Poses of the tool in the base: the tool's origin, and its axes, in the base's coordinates. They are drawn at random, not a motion.
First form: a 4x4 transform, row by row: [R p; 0 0 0 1], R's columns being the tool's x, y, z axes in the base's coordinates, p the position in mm. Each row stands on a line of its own.
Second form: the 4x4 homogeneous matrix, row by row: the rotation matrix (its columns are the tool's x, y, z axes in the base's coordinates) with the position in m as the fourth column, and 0 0 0 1 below. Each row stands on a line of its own. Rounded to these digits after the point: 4 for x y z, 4 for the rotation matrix.
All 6 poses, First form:
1:
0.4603 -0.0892 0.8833 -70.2
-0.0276 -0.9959 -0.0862 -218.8
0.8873 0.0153 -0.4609 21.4
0 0 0 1
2:
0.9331 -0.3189 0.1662 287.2
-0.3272 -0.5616 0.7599 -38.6
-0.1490 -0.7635 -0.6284 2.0
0 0 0 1
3:
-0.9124 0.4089 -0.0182 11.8
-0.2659 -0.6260 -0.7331 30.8
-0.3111 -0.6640 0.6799 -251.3
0 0 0 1
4:
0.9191 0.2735 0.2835 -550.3
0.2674 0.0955 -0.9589 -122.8
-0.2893 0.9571 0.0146 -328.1
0 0 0 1
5:
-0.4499 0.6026 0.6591 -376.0
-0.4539 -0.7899 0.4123 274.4
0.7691 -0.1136 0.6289 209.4
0 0 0 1
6:
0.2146 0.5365 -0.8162 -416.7
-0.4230 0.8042 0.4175 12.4
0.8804 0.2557 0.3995 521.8
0 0 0 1
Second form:
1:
0.4603 -0.0892 0.8833 -0.0702
-0.0276 -0.9959 -0.0862 -0.2188
0.8873 0.0153 -0.4609 0.0214
0 0 0 1

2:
0.9331 -0.3189 0.1662 0.2872
-0.3272 -0.5616 0.7599 -0.0386
-0.1490 -0.7635 -0.6284 0.0020
0 0 0 1

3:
-0.9124 0.4089 -0.0182 0.0118
-0.2659 -0.6260 -0.7331 0.0308
-0.3111 -0.6640 0.6799 -0.2513
0 0 0 1

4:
0.9191 0.2735 0.2835 -0.5503
0.2674 0.0955 -0.9589 -0.1228
-0.2893 0.9571 0.0146 -0.3281
0 0 0 1

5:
-0.4499 0.6026 0.6591 -0.3760
-0.4539 -0.7899 0.4123 0.2744
0.7691 -0.1136 0.6289 0.2094
0 0 0 1

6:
0.2146 0.5365 -0.8162 -0.4167
-0.4230 0.8042 0.4175 0.0124
0.8804 0.2557 0.3995 0.5218
0 0 0 1

